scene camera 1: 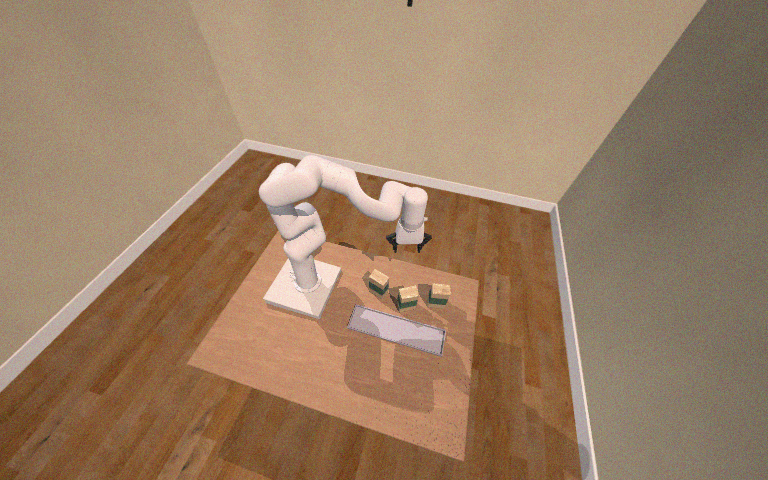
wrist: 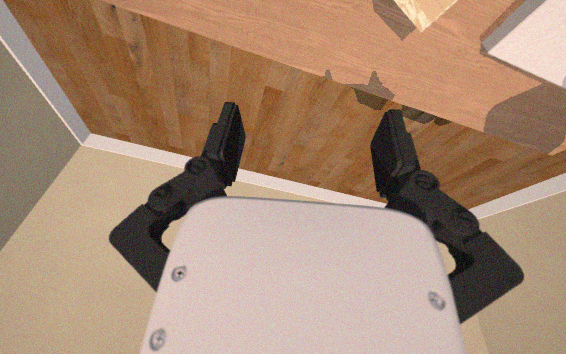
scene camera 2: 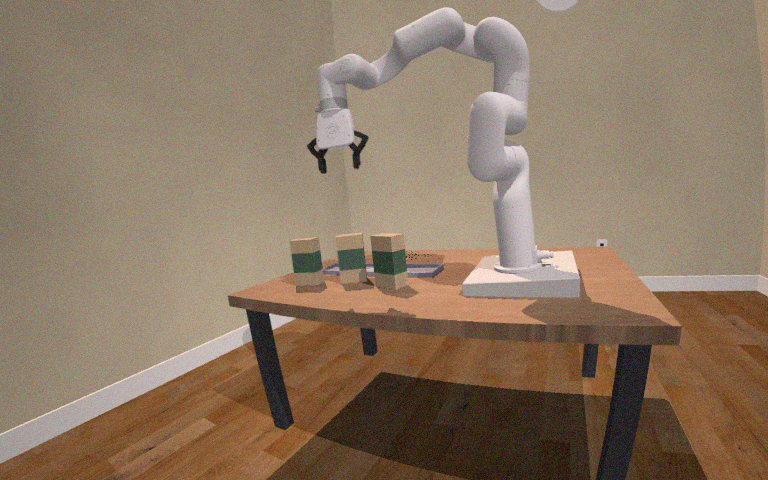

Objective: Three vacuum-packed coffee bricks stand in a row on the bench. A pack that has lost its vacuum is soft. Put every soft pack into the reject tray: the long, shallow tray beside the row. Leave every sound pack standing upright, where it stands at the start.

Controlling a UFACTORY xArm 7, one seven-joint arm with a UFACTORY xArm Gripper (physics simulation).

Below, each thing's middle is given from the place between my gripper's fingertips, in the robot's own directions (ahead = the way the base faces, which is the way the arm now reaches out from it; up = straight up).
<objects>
My gripper is now 34 cm above the shallow reject tray [scene camera 1: 427,338], 20 cm to the left of it and 3 cm short of it.
</objects>
